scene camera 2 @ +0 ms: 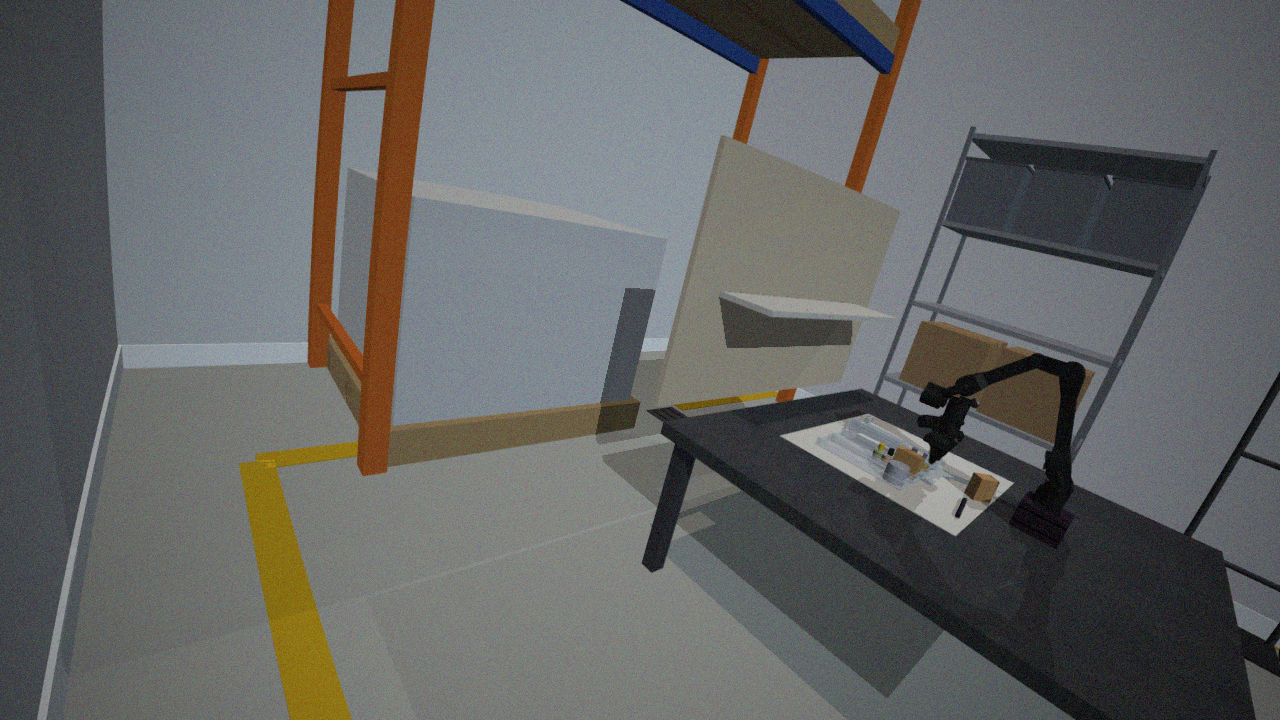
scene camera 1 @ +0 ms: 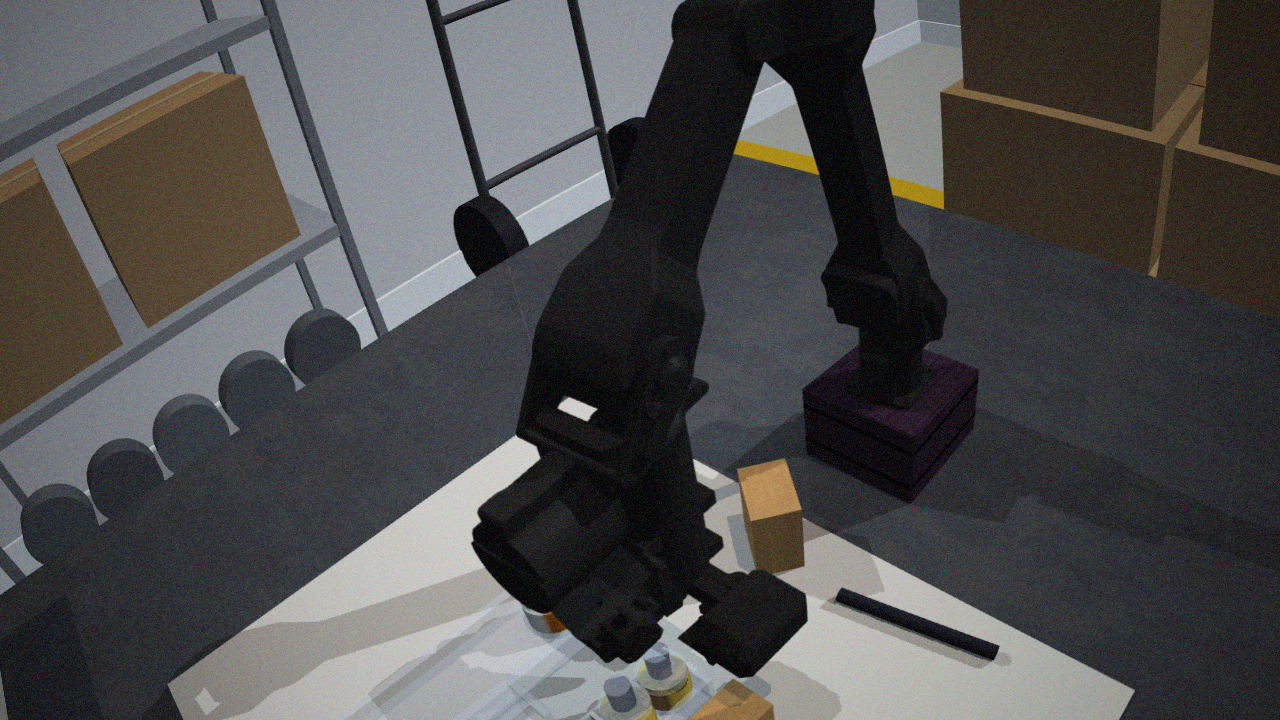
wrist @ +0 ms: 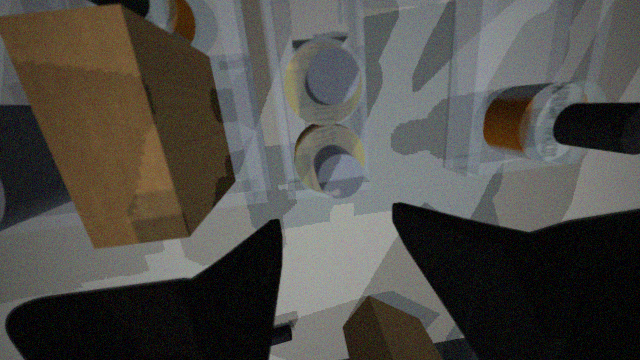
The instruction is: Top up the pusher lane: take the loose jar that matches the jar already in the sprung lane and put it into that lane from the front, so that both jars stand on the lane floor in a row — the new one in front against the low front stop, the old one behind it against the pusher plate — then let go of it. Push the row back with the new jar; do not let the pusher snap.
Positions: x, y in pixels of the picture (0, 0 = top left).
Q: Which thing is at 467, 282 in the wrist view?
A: My gripper.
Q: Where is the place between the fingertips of my gripper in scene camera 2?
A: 933, 461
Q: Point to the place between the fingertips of my gripper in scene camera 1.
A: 685, 640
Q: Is my gripper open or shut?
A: Open.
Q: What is my gripper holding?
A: Nothing.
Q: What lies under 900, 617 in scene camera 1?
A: A black rod.
